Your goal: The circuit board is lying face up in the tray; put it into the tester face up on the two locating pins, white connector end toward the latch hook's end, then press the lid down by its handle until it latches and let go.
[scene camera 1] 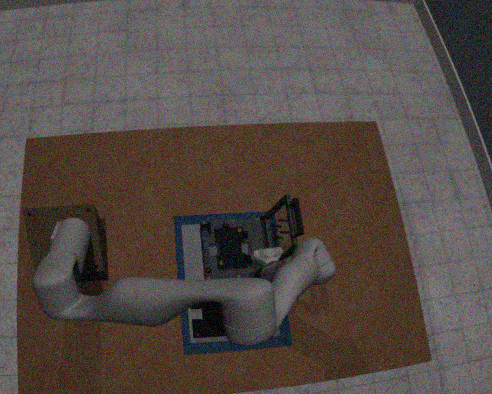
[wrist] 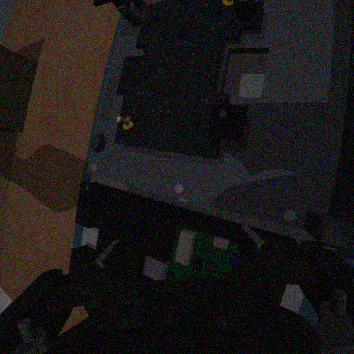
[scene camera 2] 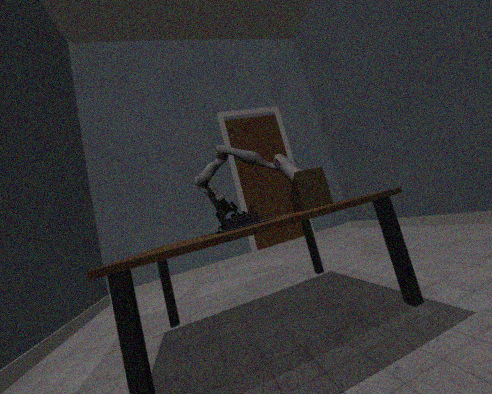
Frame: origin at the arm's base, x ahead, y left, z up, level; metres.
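Seen in the pictures: gripper, between the fingertips: (wrist: 180, 245); arm's base, origin of its link: (scene camera 1: 73, 234) (scene camera 2: 301, 181).
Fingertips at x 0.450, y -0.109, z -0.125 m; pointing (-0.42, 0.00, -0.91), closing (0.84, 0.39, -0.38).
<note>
Pixels of each thing's top centre, then the offset from my fingertips to it. "pt": a spot on its surface instead. Level surfaces: height alone.
- green circuit board, centre of its top: (wrist: 198, 296) dx +0.022, dy -0.043, dz -0.019 m
- dark tray, a spot on its surface: (wrist: 116, 211) pt dx -0.089, dy -0.009, dz -0.029 m
- grey tester, a spot on its surface: (wrist: 288, 84) pt dx +0.041, dy +0.121, dz +0.013 m
- gold pin, centre of its top: (wrist: 118, 118) dx -0.059, dy +0.077, dz +0.033 m
- blue mat, height of its surface: dz -0.045 m
- brown table, height of its surface: dz -0.047 m
The green circuit board (wrist: 207, 254) lies face up in the dark tray (wrist: 116, 211) (scene camera 1: 205, 326), partly hidden by my gripper's body; a pale oblong part sits on its left side. In scene camera 1 my arm hides the board. The grey tester (scene camera 1: 252, 231) (wrist: 288, 84) stands just beyond the tray with its lid (scene camera 1: 287, 216) raised. Its dark nest (wrist: 175, 88) is bare, with a gold pin (wrist: 127, 123) at one corner. My gripper (wrist: 180, 245) (scene camera 2: 226, 211) is open and empty, low over the tray, fingers either side of the board.
Tester and tray sit on a blue mat (scene camera 1: 179, 250) on the brown table (scene camera 1: 323, 176) (scene camera 2: 166, 248). A brown box (scene camera 1: 92, 231) (scene camera 2: 312, 188) stands at my arm's base, left of the mat. My forearm (scene camera 1: 178, 295) crosses over the tray.
</note>
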